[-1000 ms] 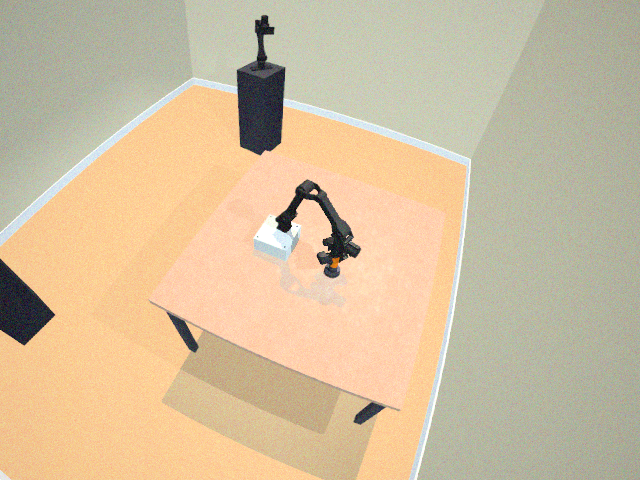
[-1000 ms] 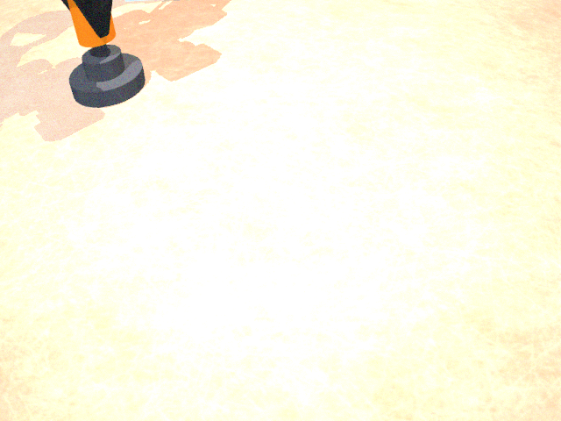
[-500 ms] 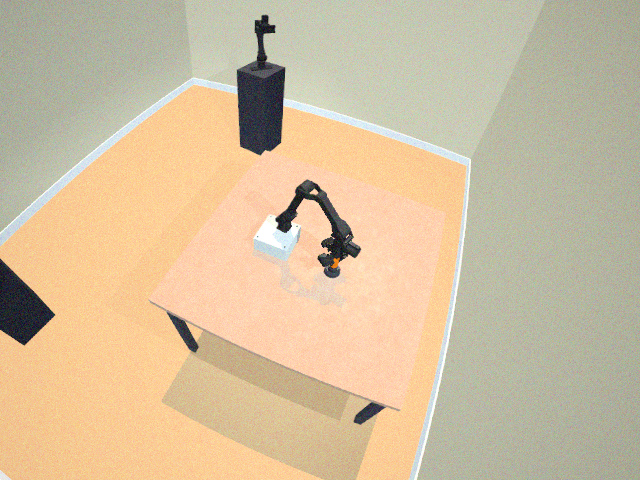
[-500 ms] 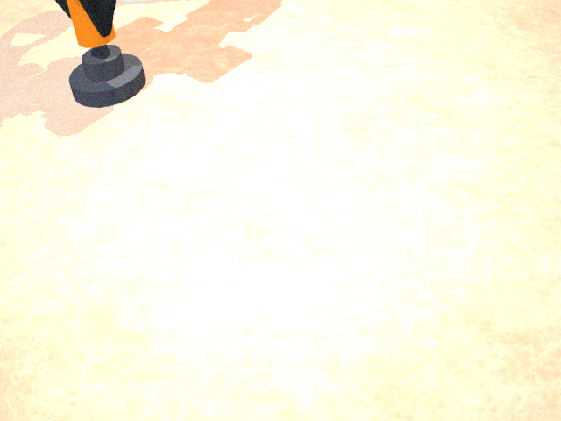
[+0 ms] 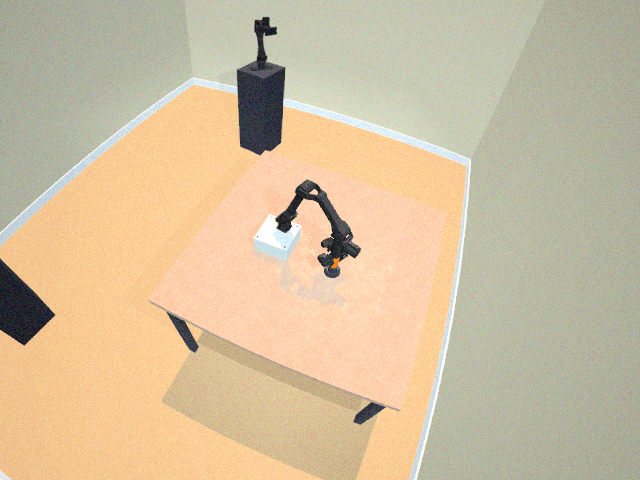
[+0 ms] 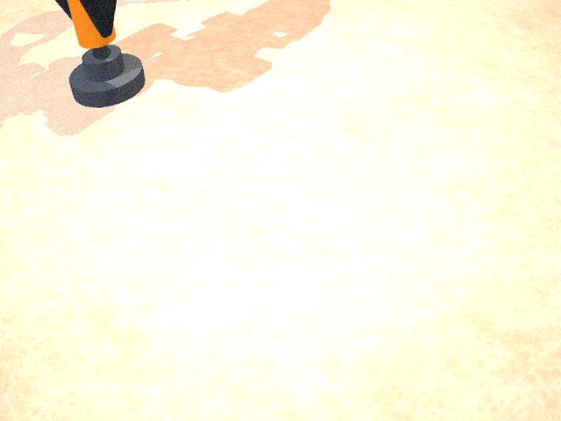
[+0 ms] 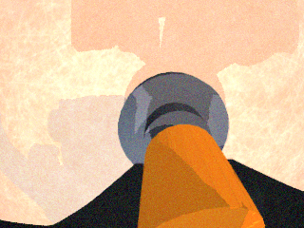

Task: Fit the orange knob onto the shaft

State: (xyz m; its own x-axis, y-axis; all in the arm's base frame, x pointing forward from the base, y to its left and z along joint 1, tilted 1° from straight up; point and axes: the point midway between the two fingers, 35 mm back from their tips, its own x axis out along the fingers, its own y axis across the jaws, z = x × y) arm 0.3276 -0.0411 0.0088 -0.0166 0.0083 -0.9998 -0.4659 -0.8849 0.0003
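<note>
My gripper tip is 20 mm below the orange knob. The rest, counted from my gripper tip: round pedestal: 40 mm below.
</note>
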